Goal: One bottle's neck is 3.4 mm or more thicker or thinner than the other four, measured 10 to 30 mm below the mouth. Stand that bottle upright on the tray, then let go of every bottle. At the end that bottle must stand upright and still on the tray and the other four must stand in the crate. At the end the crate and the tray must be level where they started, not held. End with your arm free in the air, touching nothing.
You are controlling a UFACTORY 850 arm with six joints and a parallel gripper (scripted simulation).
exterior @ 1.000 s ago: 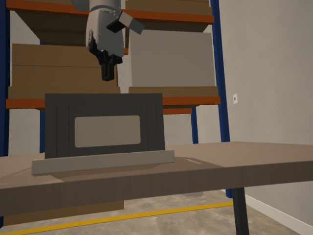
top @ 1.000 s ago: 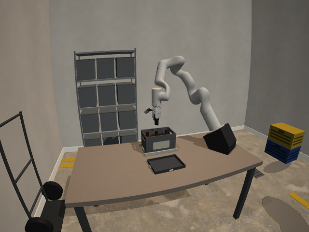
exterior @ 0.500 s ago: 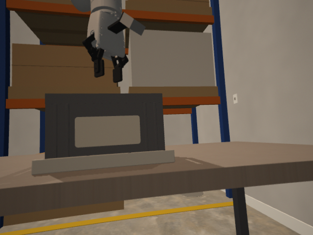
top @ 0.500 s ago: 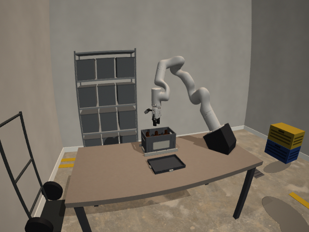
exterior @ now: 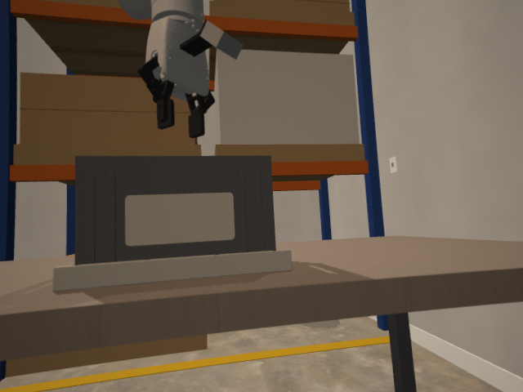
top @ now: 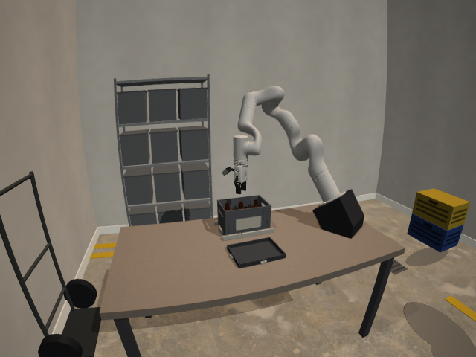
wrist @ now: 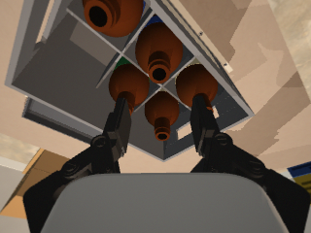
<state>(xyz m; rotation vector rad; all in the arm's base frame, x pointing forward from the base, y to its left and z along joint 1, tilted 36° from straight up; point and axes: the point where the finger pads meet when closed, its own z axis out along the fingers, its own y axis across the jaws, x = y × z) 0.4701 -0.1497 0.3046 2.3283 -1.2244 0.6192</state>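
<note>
Right now my hand is 10 mm short of the dark grey crate, 40 mm to the right of it and 160 mm above it. Round my hand: black tray 100 mm ahead, 310 mm to the left, 230 mm below; then bottle 90 mm behind, 20 mm to the left, 160 mm below.
</note>
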